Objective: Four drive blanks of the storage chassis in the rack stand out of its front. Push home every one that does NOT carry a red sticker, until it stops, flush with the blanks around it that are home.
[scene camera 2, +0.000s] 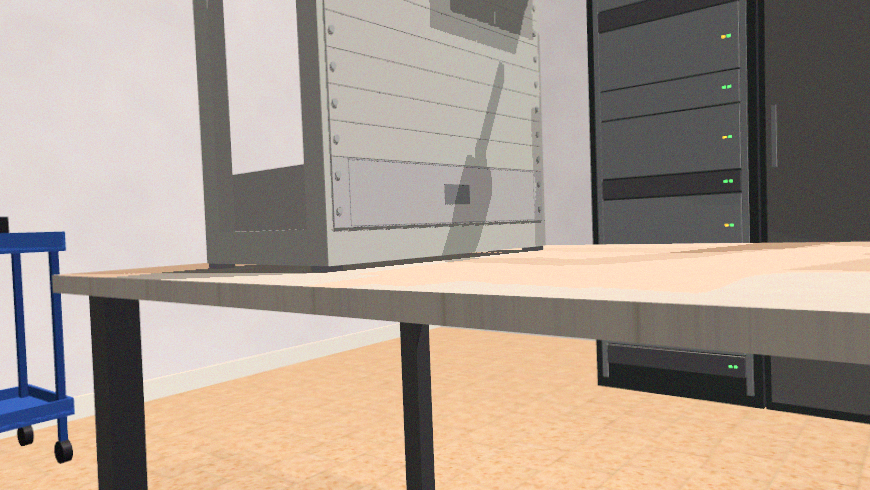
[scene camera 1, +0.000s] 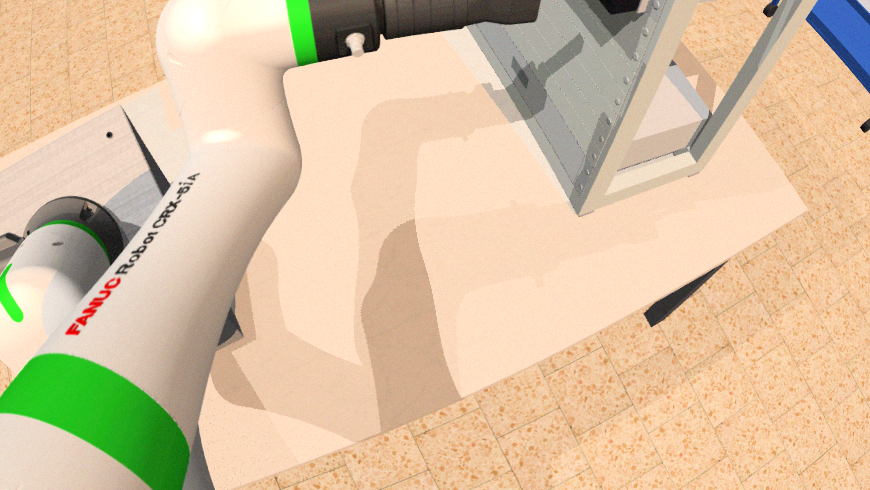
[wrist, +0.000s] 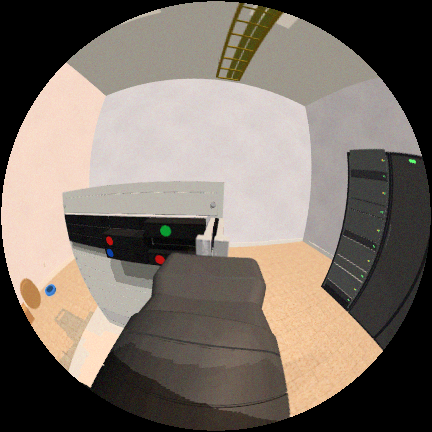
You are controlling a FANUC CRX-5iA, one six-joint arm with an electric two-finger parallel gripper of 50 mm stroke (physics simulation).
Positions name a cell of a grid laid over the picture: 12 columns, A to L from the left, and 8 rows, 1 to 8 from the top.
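Rack: visible in scene camera 1 (I2), scene camera 2 (F3), the wrist view (D5).
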